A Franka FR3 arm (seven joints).
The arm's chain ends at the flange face. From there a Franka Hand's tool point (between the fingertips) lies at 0.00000 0.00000 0.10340 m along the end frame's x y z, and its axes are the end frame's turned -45 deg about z.
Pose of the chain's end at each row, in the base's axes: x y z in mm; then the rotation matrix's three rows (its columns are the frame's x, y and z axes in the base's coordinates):
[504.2 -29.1 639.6], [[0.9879 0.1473 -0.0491], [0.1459 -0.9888 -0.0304], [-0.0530 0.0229 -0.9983]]
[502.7 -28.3 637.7], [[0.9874 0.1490 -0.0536], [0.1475 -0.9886 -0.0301], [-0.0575 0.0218 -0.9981]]
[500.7 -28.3 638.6], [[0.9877 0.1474 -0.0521], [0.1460 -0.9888 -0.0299], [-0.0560 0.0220 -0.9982]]
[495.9 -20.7 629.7], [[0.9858 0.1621 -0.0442], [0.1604 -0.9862 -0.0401], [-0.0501 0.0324 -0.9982]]
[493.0 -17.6 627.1], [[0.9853 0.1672 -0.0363], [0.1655 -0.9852 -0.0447], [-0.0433 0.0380 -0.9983]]
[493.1 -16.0 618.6], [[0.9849 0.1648 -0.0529], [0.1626 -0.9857 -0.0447], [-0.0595 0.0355 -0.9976]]
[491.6 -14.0 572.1], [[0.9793 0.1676 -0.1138], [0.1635 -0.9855 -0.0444], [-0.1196 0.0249 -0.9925]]
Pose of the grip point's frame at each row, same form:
[499.1 -32.2 536.4], [[0.5944 0.8027 -0.0491], [0.8024 -0.5960 -0.0304], [-0.0537 -0.0213 -0.9983]]
[497.2 -31.4 534.5], [[0.5928 0.8036 -0.0536], [0.8033 -0.5947 -0.0301], [-0.0561 -0.0252 -0.9981]]
[495.3 -31.4 535.4], [[0.5942 0.8026 -0.0521], [0.8024 -0.5959 -0.0299], [-0.0552 -0.0240 -0.9982]]
[491.3 -24.8 526.5], [[0.5824 0.8117 -0.0442], [0.8108 -0.5839 -0.0401], [-0.0583 -0.0125 -0.9982]]
[489.2 -22.2 523.9], [[0.5785 0.8149 -0.0363], [0.8137 -0.5796 -0.0447], [-0.0575 -0.0037 -0.9983]]
[487.6 -20.6 515.4], [[0.5799 0.8130 -0.0529], [0.8120 -0.5820 -0.0447], [-0.0672 -0.0170 -0.9976]]
[479.8 -18.6 469.5], [[0.5740 0.8110 -0.1138], [0.8125 -0.5812 -0.0444], [-0.1022 -0.0670 -0.9925]]

